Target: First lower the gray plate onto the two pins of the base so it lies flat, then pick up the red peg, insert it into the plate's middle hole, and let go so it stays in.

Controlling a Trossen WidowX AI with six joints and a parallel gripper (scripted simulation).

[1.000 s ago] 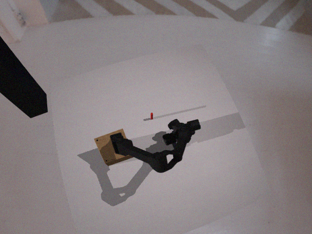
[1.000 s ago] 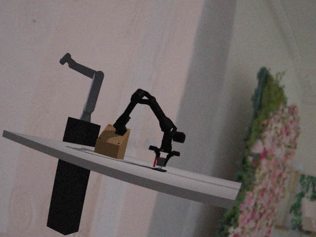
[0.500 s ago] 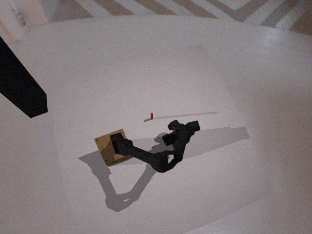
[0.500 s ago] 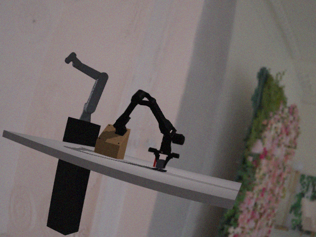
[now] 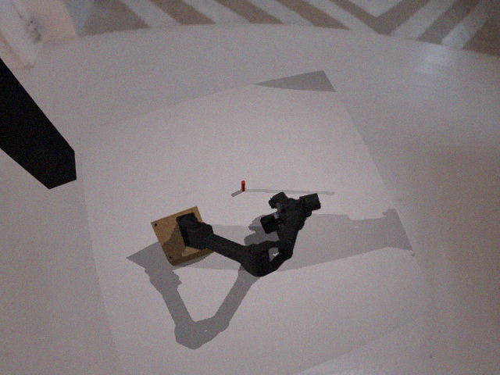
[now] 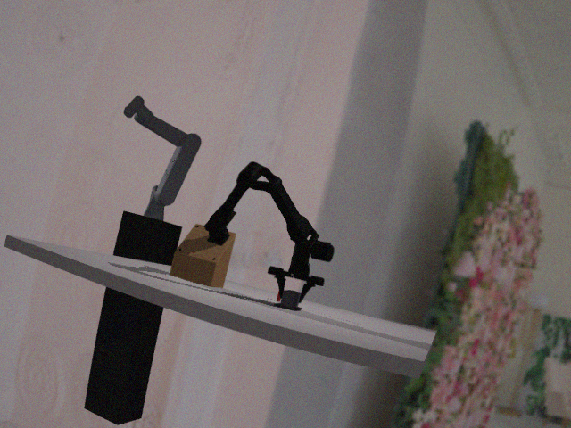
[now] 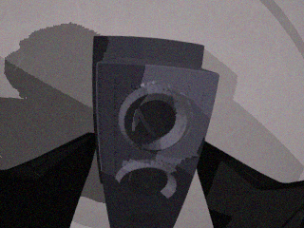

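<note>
Now: gripper tip 20 mm below the gray plate. From my gripper tip the other things lie so: dark base (20 mm below); then red peg (190 mm to the left, 100 mm behind, 10 mm above).
</note>
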